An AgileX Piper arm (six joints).
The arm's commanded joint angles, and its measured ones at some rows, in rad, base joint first. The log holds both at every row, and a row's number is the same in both.
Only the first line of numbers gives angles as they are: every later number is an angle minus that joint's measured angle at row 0.
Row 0, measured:
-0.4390, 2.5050, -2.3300, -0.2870, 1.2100, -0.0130
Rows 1 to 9, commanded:
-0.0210, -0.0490, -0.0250, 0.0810, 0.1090, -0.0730
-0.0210, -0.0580, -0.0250, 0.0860, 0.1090, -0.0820
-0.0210, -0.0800, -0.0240, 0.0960, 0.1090, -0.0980
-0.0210, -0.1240, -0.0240, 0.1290, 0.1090, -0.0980
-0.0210, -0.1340, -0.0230, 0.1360, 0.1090, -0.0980
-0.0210, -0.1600, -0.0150, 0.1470, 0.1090, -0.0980
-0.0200, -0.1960, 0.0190, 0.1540, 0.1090, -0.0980
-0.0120, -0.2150, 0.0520, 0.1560, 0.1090, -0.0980
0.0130, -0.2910, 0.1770, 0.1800, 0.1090, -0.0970
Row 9, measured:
-0.0030, -0.2510, 0.1260, 0.1580, 0.0020, -0.0910
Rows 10 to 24, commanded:
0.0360, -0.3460, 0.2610, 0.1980, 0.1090, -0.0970
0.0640, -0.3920, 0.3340, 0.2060, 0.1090, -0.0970
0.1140, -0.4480, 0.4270, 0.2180, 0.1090, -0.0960
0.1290, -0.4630, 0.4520, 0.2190, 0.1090, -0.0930
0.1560, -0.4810, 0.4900, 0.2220, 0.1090, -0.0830
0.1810, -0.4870, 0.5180, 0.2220, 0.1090, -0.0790
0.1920, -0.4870, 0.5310, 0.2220, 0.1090, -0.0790
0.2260, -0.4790, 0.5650, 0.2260, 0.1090, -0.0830
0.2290, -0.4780, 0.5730, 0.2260, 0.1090, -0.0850
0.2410, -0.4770, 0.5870, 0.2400, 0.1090, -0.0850
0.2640, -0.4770, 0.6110, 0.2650, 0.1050, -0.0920
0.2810, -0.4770, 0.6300, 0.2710, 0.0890, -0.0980
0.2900, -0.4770, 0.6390, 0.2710, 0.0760, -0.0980
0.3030, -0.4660, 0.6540, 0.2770, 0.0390, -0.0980
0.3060, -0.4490, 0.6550, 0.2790, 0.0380, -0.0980
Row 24, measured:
0.3020, -0.4680, 0.6440, 0.2780, 0.0100, -0.0910
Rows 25 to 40, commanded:
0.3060, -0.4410, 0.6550, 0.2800, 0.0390, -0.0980
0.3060, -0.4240, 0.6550, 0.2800, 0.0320, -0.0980
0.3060, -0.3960, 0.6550, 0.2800, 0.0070, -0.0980
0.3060, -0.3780, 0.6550, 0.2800, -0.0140, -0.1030
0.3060, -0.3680, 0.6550, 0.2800, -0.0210, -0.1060
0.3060, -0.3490, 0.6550, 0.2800, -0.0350, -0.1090
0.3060, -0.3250, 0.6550, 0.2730, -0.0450, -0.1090
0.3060, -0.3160, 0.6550, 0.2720, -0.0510, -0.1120
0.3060, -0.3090, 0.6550, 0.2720, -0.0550, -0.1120
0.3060, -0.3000, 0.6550, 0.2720, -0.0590, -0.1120
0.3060, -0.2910, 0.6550, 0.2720, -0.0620, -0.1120
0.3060, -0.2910, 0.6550, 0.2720, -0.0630, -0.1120
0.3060, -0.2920, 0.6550, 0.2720, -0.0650, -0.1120
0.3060, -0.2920, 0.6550, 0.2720, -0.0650, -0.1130
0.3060, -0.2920, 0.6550, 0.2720, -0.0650, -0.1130
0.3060, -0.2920, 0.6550, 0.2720, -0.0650, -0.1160
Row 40, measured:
0.3060, -0.2930, 0.6480, 0.2810, -0.0650, -0.1040
